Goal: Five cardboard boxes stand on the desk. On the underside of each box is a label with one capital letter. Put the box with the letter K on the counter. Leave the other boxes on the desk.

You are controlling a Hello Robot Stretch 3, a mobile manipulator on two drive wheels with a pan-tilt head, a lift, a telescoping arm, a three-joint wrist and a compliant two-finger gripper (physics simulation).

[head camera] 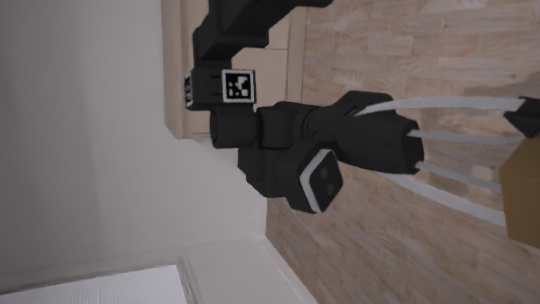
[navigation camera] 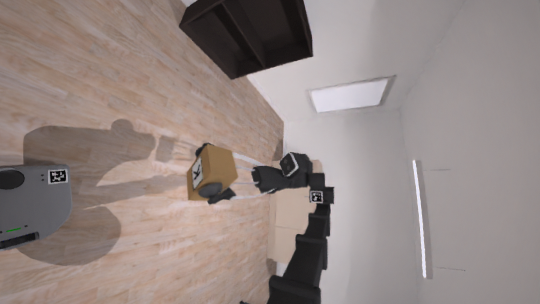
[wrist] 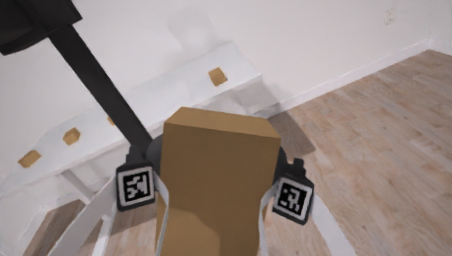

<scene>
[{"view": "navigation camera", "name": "gripper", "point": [197, 169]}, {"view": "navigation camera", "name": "beige counter cabinet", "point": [289, 208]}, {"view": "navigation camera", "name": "window with blind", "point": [370, 93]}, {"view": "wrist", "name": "gripper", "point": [217, 157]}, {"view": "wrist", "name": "white desk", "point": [189, 85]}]
</scene>
